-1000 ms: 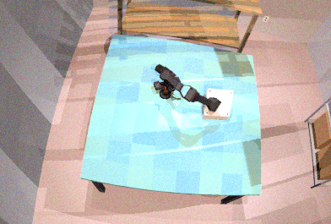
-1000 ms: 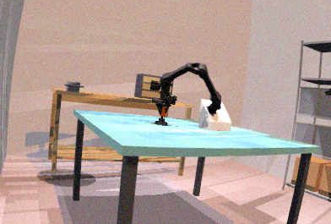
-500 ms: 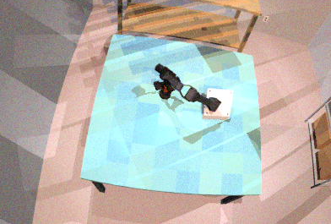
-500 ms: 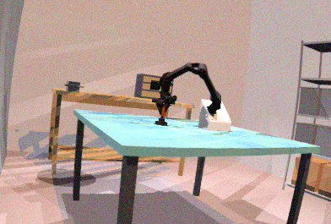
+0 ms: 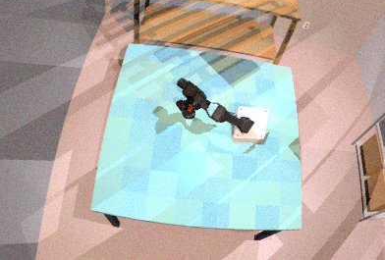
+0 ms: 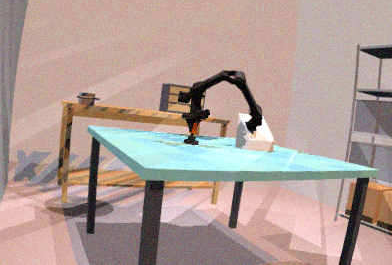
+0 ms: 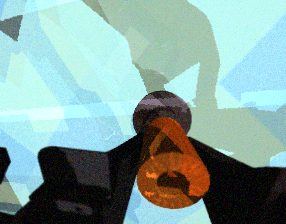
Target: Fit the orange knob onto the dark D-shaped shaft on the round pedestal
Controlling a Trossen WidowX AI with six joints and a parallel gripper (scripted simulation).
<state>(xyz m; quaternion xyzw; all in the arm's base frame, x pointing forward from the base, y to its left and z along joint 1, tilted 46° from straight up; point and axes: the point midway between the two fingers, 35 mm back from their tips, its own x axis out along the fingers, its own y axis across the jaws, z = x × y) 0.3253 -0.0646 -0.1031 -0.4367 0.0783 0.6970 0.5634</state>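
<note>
My gripper tip is 20 mm below the orange knob. Round my gripper tip: round dark pedestal: 40 mm below.
</note>
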